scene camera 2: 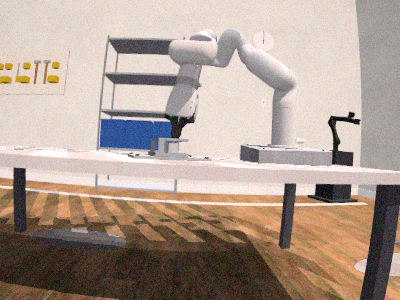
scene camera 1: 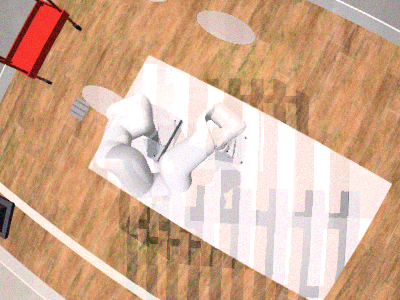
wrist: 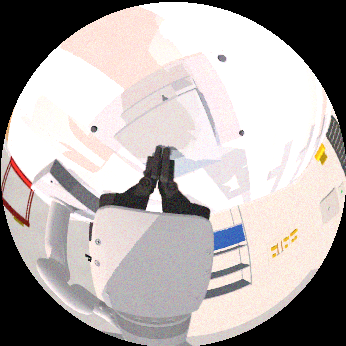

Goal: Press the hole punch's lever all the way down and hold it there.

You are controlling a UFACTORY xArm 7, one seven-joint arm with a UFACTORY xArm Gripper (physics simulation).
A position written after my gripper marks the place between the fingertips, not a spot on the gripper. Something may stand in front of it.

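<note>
A grey hole punch [wrist: 174, 116] is there for me to see in the wrist view. My gripper [wrist: 160, 154] shows in that view too, and in scene camera 2 I see my gripper [scene camera 2: 174, 138] as well.
</note>
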